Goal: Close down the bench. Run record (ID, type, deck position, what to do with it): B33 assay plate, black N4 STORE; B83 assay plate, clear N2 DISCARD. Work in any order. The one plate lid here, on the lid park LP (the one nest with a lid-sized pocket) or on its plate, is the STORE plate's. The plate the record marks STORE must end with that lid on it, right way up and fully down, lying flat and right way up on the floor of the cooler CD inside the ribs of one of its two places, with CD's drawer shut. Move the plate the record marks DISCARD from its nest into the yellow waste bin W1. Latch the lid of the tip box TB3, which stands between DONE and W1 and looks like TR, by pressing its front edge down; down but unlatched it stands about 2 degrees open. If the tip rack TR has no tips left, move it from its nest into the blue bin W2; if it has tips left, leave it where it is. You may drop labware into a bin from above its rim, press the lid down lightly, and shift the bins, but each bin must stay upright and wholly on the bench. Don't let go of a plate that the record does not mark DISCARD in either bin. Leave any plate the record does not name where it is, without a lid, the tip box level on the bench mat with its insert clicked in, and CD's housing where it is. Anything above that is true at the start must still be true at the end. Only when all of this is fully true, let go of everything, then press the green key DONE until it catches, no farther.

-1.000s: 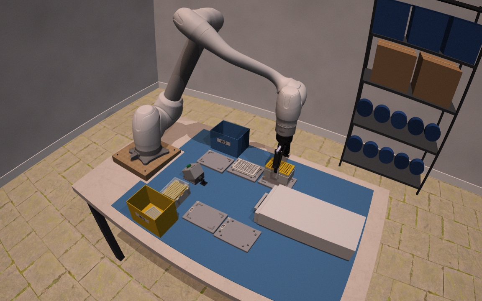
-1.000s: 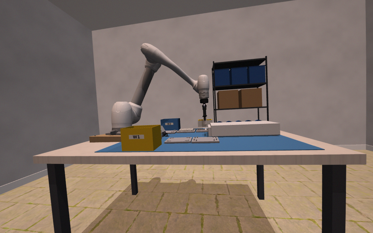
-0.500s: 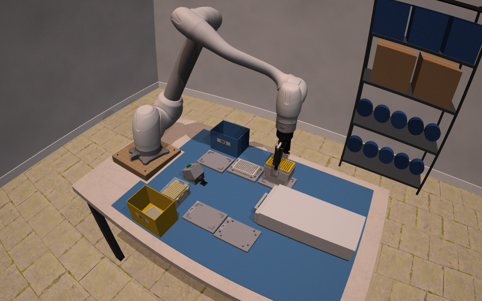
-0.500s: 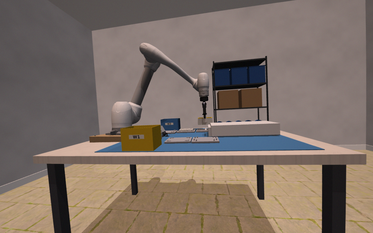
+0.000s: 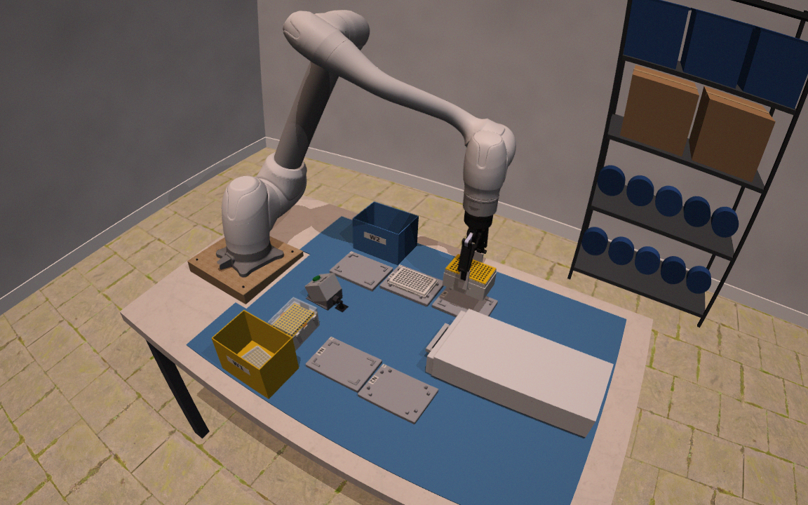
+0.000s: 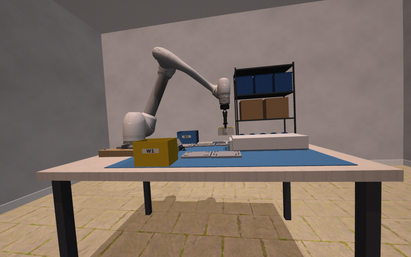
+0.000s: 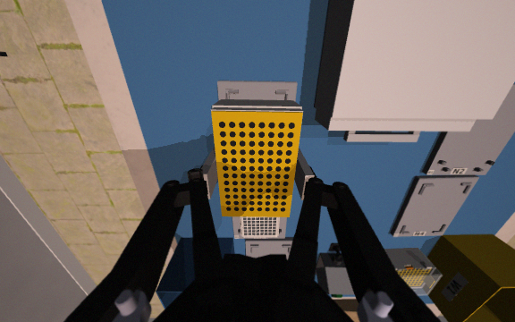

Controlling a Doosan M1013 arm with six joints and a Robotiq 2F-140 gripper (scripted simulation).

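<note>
Right now my hand is 120 mm above the nest N1. The rest, counted from my hand: yellow tip rack TR (10 mm behind, 10 mm to the right, 10 mm below); then white plate (170 mm behind, 30 mm to the right, 110 mm below); then clear plate lid (140 mm ahead, 180 mm to the right, 100 mm below).
</note>
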